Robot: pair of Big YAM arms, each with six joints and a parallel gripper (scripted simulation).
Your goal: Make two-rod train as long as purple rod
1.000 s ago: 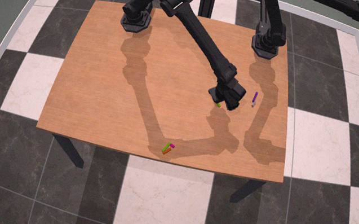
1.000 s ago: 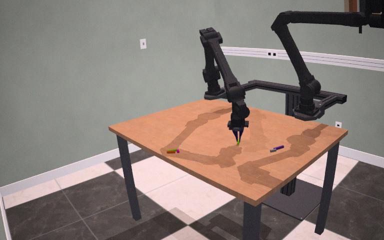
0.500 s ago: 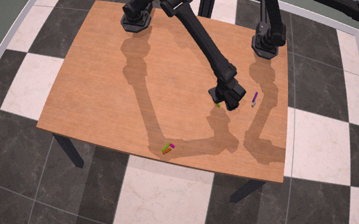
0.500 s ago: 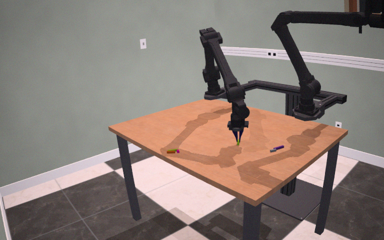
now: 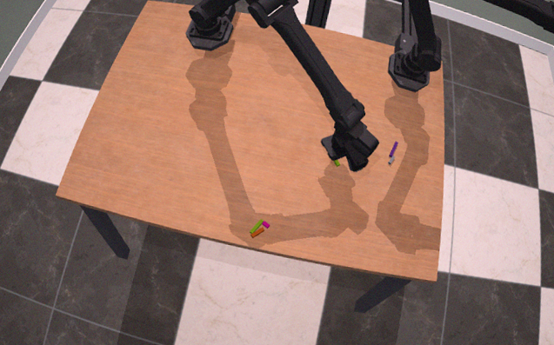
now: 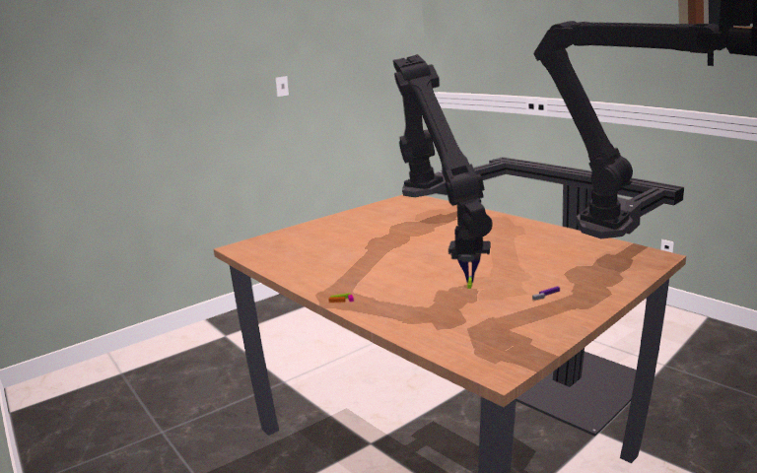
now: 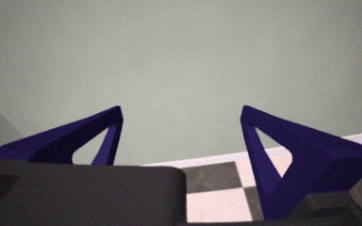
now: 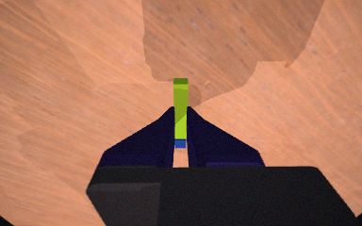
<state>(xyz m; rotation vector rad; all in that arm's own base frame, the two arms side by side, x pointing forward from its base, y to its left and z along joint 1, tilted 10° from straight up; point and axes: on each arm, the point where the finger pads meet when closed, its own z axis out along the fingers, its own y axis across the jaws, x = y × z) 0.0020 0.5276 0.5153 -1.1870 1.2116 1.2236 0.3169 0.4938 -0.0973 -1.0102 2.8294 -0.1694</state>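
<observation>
Right now my right hand is 30 mm past the blue rod, 20 mm to the left of it and 10 mm above it. Also, from my right hand: purple rod 190 mm to the left, 80 mm behind, 10 mm below; then grey rod 190 mm to the left, 40 mm behind, 10 mm below; then magenta rod 250 mm ahead, 170 mm to the right, 10 mm below.
</observation>
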